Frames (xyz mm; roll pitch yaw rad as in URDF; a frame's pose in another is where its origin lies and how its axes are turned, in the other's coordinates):
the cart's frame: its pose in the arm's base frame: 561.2 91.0 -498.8 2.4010 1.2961 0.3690
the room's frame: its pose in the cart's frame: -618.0 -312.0 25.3 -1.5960 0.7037 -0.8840
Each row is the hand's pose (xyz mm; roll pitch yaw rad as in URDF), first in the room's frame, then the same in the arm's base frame.
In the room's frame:
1: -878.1 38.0 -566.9 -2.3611 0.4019 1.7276
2: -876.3 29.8 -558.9 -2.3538 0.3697 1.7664
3: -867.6 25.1 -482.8 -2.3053 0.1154 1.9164
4: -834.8 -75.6 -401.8 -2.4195 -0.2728 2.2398
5: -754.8 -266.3 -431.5 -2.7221 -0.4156 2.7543
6: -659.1 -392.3 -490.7 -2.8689 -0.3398 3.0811
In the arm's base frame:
1: -181.4 -499.8 795.2 -0.0901 -1.1159 0.8388
2: -180.7 -503.2 784.2 0.0014 -1.1206 0.7289
3: -126.5 -512.8 730.7 0.4762 -0.9821 0.2002
4: -132.3 -541.6 600.6 0.7943 -0.6369 -0.3462
5: -285.4 -543.3 458.4 0.9079 -0.3629 -0.8320
6: -421.9 -498.4 369.7 0.9769 -0.2536 -1.1398

